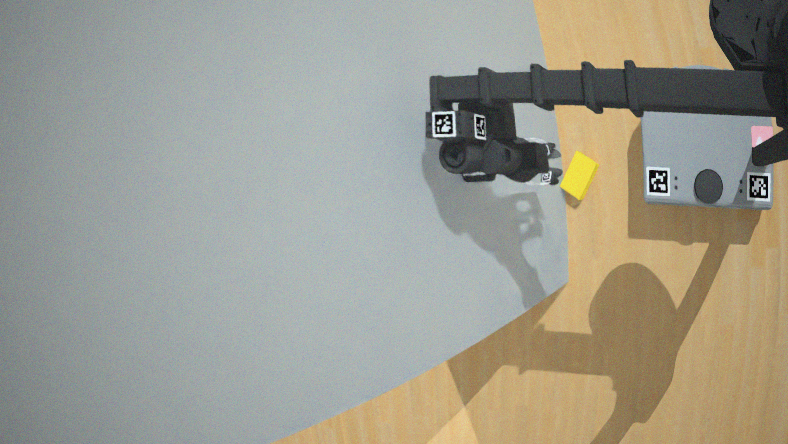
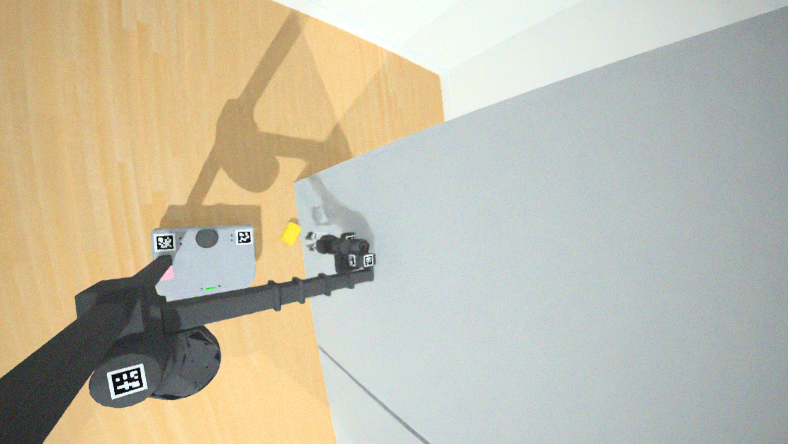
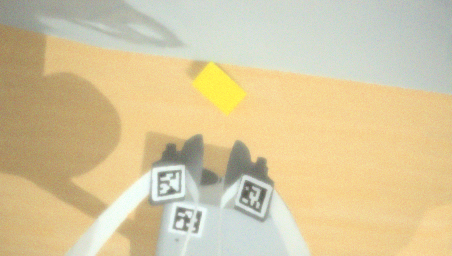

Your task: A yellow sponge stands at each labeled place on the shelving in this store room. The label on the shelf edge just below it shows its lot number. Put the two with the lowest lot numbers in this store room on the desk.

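Pixels of known places: gripper, between the fingertips: [image 1: 554, 163] [image 2: 308, 241] [image 3: 216, 155]; robot's base, origin of its link: [image 1: 706, 184] [image 2: 206, 237] [image 3: 188, 227].
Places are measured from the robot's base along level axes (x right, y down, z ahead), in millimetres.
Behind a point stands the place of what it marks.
Observation:
A yellow sponge [image 1: 578, 175] @[x 365, y -45, z -7 mm] [image 2: 291, 233] @[x 363, y -45, z -7 mm] [image 3: 219, 88] @[x 367, y -45, z -7 mm] lies on the wooden floor, close against the edge of the grey desk [image 1: 220, 220] @[x 417, y -1004, z 36 mm] [image 2: 504, 239] @[x 419, y -1072, z 11 mm] [image 3: 316, 35] @[x 426, y -394, z -64 mm]. My gripper [image 1: 553, 163] @[x 331, y -361, z -24 mm] [image 2: 308, 240] @[x 331, y -361, z -24 mm] [image 3: 216, 155] @[x 331, y -361, z -24 mm] hangs above the desk's edge, well above the sponge and apart from it. Its fingers stand close together with nothing between them.
My grey base [image 1: 706, 159] @[x 4, y -160, z -54 mm] [image 2: 207, 262] @[x -4, y -159, z -89 mm] stands on the floor just beside the sponge, and the arm [image 1: 578, 88] @[x 183, y -718, z -101 mm] reaches from it over the desk edge. A white wall [image 2: 528, 48] @[x 1784, y -785, z 1261 mm] rises behind the desk.

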